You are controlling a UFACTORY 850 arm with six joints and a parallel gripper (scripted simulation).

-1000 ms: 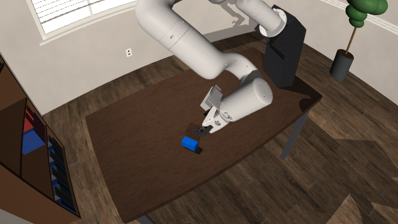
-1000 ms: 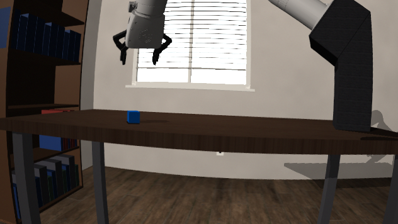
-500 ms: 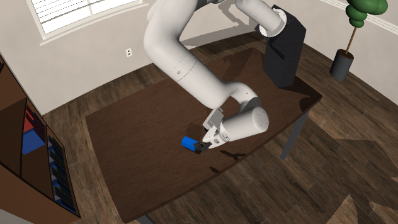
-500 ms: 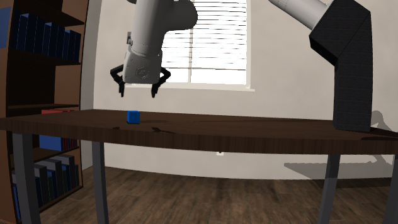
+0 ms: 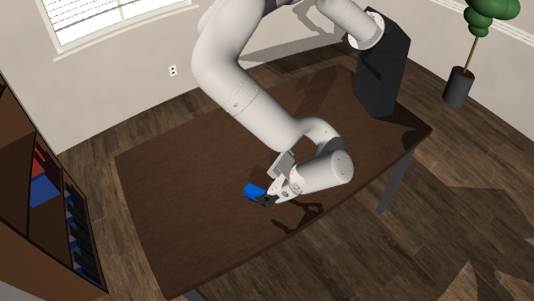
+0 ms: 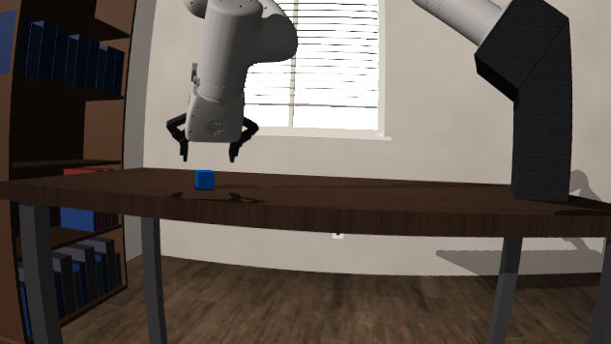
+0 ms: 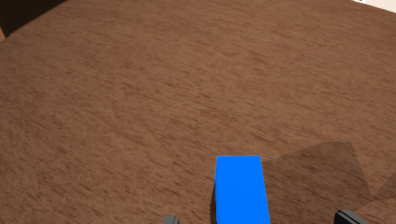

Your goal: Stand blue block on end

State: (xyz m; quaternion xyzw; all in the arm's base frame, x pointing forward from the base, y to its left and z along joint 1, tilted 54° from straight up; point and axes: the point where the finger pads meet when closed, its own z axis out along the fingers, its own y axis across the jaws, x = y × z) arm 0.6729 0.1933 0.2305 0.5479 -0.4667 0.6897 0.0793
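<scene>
The blue block lies 50 mm to the right of my hand, 50 mm below it and 10 mm ahead of it.
</scene>
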